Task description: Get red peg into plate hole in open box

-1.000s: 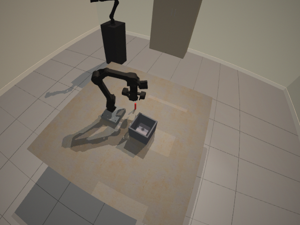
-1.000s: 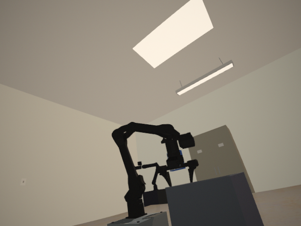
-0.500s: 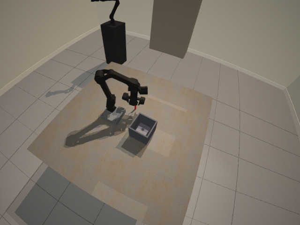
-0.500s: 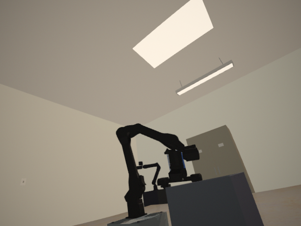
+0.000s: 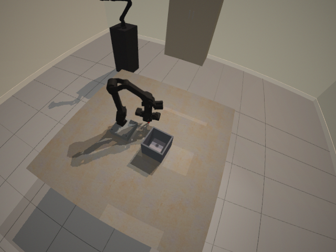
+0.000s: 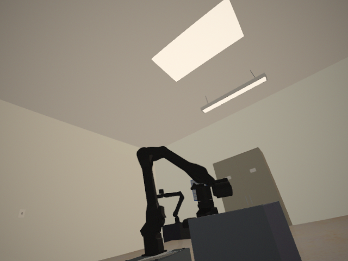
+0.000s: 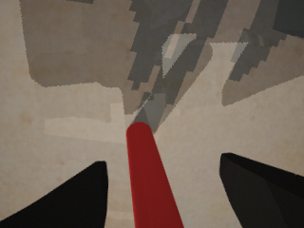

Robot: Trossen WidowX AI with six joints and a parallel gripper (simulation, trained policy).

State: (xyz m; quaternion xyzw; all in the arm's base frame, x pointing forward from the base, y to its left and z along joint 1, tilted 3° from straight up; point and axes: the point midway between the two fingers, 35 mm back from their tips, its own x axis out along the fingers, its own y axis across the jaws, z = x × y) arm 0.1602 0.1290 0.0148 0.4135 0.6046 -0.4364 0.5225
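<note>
The pale plate lies 18 cm ahead of my gripper tip, 17 cm to the right of it and 1 cm above it. The rest, counted from my gripper tip: red peg 1 cm ahead, 1 cm above.
</note>
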